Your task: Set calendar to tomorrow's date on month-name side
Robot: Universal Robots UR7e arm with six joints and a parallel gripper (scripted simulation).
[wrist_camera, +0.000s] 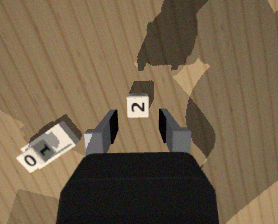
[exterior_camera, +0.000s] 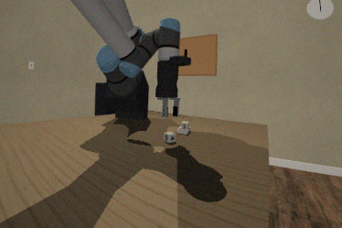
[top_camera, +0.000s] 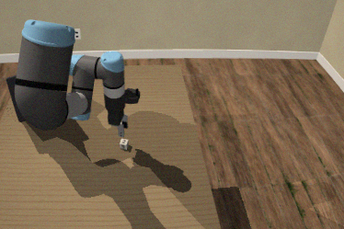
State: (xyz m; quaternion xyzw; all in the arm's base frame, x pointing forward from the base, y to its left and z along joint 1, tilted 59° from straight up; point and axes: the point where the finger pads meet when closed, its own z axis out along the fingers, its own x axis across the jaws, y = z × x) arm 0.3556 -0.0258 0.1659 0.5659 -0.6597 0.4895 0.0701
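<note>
My hand is 90 mm above the white digit cube. The rest, counted from my hand: white tray (150 mm to the left, 100 mm below).
</note>
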